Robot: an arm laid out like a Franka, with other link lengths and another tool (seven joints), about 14 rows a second.
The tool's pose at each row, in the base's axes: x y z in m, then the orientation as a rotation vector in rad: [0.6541 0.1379 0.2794 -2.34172 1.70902 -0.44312]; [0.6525 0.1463 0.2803 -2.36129 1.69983 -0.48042]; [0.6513 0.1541 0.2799 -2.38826 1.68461 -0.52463]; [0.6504 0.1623 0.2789 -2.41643 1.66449 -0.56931]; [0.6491 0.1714 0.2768 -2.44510 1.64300 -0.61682]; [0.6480 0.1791 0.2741 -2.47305 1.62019 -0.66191]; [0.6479 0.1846 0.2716 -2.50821 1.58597 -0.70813]
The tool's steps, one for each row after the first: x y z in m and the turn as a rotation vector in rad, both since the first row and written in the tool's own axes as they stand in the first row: [-0.0083 -0.0015 -0.0015 0.00214 0.02613 -0.01748]; [-0.0162 -0.0026 -0.0016 0.00371 0.05690 -0.04197]; [-0.0243 -0.0040 -0.0011 0.00629 0.08680 -0.06920]; [-0.0336 -0.0049 0.0003 0.00896 0.11848 -0.09743]; [-0.0416 -0.0054 0.0024 0.01127 0.14826 -0.12554]; [-0.0471 -0.0061 0.0046 0.01349 0.17759 -0.16230]
